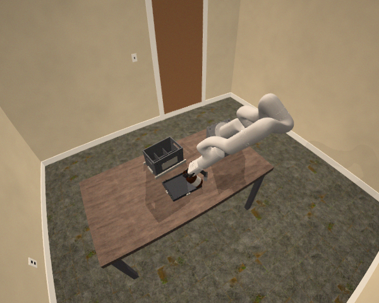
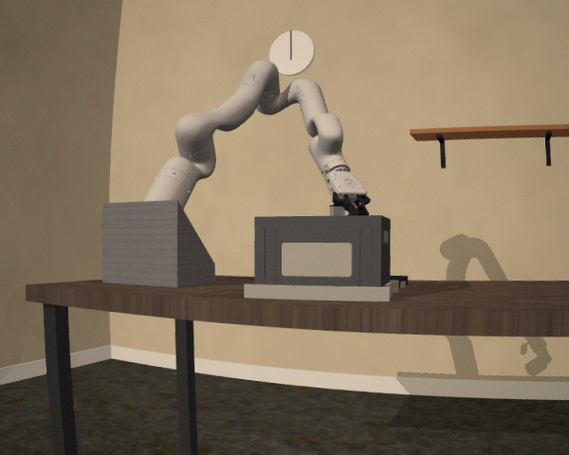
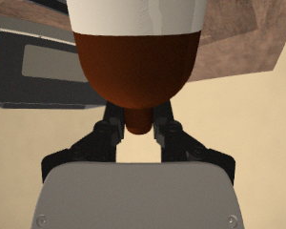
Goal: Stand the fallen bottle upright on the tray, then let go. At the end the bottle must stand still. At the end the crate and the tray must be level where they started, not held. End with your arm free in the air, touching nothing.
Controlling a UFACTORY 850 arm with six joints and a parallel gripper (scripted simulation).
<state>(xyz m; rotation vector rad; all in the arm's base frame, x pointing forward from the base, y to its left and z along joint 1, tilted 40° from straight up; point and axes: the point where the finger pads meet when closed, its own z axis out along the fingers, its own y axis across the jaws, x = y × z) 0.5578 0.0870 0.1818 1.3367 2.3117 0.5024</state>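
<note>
Right now the brown bottle is 2 cm behind my hand, 3 cm to the left of it and 4 cm below it. The rest, counted from my hand: grey crate: 2 cm behind, 34 cm to the right, 12 cm below; dark tray: 1 cm ahead, 6 cm to the right, 19 cm below.
</note>
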